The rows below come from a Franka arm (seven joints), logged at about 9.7 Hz.
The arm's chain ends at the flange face. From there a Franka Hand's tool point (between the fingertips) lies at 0.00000 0.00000 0.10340 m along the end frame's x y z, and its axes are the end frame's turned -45 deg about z.
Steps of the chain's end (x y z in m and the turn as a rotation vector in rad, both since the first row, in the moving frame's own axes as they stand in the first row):
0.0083 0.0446 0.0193 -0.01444 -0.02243 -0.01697
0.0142 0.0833 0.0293 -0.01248 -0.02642 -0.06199
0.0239 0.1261 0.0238 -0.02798 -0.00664 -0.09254
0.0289 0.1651 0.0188 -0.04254 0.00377 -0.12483
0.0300 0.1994 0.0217 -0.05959 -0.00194 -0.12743
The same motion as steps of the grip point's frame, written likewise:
-0.0284 0.0368 0.0193 0.00565 -0.02607 -0.01697
-0.0517 0.0680 0.0293 0.00986 -0.02751 -0.06199
-0.0747 0.1077 0.0238 -0.01509 -0.02448 -0.09254
-0.0989 0.1407 0.0187 -0.03275 -0.02741 -0.12483
-0.1240 0.1667 0.0215 -0.04076 -0.04351 -0.12743

